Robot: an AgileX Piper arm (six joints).
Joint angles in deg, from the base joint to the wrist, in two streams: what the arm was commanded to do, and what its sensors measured. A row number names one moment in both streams.
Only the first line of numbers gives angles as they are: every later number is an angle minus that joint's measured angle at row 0.
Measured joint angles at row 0: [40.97 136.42 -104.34 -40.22 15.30 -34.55]
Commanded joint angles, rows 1 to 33: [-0.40 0.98 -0.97 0.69 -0.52 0.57]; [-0.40 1.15 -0.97 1.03 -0.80 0.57]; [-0.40 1.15 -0.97 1.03 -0.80 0.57]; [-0.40 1.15 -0.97 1.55 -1.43 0.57]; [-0.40 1.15 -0.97 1.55 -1.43 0.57]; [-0.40 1.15 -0.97 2.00 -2.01 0.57]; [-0.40 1.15 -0.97 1.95 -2.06 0.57]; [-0.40 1.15 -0.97 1.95 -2.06 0.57]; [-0.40 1.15 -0.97 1.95 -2.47 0.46]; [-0.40 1.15 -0.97 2.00 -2.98 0.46]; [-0.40 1.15 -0.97 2.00 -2.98 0.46]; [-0.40 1.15 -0.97 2.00 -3.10 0.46]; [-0.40 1.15 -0.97 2.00 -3.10 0.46]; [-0.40 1.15 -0.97 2.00 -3.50 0.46]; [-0.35 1.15 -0.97 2.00 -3.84 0.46]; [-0.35 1.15 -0.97 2.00 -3.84 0.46]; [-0.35 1.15 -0.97 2.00 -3.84 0.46]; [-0.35 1.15 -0.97 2.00 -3.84 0.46]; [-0.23 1.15 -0.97 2.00 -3.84 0.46]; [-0.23 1.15 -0.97 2.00 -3.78 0.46]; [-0.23 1.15 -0.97 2.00 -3.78 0.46]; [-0.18 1.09 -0.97 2.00 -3.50 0.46]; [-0.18 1.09 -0.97 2.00 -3.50 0.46]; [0.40 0.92 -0.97 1.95 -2.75 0.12]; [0.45 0.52 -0.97 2.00 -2.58 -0.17]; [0.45 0.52 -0.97 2.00 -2.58 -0.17]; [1.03 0.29 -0.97 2.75 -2.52 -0.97]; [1.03 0.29 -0.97 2.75 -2.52 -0.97]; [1.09 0.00 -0.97 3.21 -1.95 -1.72]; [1.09 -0.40 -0.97 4.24 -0.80 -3.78]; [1.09 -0.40 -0.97 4.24 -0.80 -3.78]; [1.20 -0.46 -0.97 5.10 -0.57 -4.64]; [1.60 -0.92 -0.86 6.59 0.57 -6.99]
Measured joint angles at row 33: [0.91 0.86 -0.40 5.84 0.74 -3.49]
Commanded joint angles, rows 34 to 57: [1.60 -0.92 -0.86 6.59 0.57 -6.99]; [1.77 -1.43 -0.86 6.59 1.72 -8.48]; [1.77 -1.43 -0.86 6.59 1.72 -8.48]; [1.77 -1.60 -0.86 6.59 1.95 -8.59]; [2.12 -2.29 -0.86 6.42 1.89 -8.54]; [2.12 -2.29 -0.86 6.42 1.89 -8.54]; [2.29 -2.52 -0.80 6.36 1.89 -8.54]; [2.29 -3.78 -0.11 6.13 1.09 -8.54]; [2.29 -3.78 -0.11 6.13 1.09 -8.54]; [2.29 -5.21 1.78 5.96 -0.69 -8.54]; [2.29 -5.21 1.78 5.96 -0.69 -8.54]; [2.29 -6.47 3.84 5.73 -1.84 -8.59]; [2.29 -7.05 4.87 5.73 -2.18 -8.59]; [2.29 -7.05 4.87 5.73 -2.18 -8.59]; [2.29 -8.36 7.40 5.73 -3.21 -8.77]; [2.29 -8.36 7.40 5.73 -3.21 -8.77]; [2.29 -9.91 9.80 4.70 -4.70 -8.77]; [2.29 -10.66 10.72 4.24 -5.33 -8.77]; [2.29 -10.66 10.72 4.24 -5.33 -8.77]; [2.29 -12.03 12.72 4.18 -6.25 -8.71]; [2.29 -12.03 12.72 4.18 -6.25 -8.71]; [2.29 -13.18 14.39 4.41 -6.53 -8.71]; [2.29 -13.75 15.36 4.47 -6.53 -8.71]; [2.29 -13.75 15.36 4.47 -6.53 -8.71]
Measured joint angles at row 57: [2.23 -10.48 13.76 6.36 -2.41 -7.68]
